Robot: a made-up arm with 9 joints. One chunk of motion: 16 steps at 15 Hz.
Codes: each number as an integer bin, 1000 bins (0 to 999) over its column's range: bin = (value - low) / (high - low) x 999, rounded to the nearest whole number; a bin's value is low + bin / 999 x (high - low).
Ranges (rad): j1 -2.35..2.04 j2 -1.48..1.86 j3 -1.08..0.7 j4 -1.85..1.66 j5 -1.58..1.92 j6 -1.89..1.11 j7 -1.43..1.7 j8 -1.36..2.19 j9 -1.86..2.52
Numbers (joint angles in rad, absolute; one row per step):
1: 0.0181 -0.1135 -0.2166 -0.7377 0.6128 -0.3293 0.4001 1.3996 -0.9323
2: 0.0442 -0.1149 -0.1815 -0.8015 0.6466 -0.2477 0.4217 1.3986 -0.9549
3: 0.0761 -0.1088 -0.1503 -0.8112 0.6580 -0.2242 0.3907 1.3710 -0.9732
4: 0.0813 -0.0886 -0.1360 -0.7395 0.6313 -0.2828 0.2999 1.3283 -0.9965
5: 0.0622 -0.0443 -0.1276 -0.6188 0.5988 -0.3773 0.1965 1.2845 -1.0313
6: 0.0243 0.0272 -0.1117 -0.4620 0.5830 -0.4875 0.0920 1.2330 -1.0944
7: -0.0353 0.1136 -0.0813 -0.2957 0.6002 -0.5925 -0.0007 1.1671 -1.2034
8: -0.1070 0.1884 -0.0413 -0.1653 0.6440 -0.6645 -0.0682 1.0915 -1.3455
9: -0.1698 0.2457 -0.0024 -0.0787 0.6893 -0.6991 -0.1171 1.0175 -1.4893
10: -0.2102 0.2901 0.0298 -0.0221 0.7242 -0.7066 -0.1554 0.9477 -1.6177
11: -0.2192 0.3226 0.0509 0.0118 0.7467 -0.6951 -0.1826 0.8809 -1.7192
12: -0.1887 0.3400 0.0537 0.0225 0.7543 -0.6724 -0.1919 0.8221 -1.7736
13: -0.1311 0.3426 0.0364 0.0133 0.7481 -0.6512 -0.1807 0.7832 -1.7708
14: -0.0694 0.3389 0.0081 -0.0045 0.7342 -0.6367 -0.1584 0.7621 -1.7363
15: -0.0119 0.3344 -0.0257 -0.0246 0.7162 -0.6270 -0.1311 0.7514 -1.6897
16: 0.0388 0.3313 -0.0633 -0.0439 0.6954 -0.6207 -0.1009 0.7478 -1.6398
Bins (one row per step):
1: 539 409 485 317 626 520 584 777 212
2: 545 408 504 298 636 547 591 776 206
3: 552 410 522 296 639 555 581 769 202
4: 553 416 530 316 631 535 552 757 197
5: 549 429 535 350 622 504 519 744 189
6: 540 451 543 395 617 467 486 730 175
7: 527 477 561 442 622 432 456 711 150
8: 510 499 583 479 635 408 435 690 117
9: 496 516 605 504 648 397 419 669 85
10: 487 529 623 520 658 394 407 649 55
11: 485 539 635 530 664 398 398 631 32
12: 492 544 636 533 666 405 395 614 20
13: 505 545 627 530 665 413 399 603 20
14: 519 544 611 525 661 417 406 597 28
15: 532 543 592 520 655 421 415 594 39
16: 544 542 571 514 649 423 424 593 50

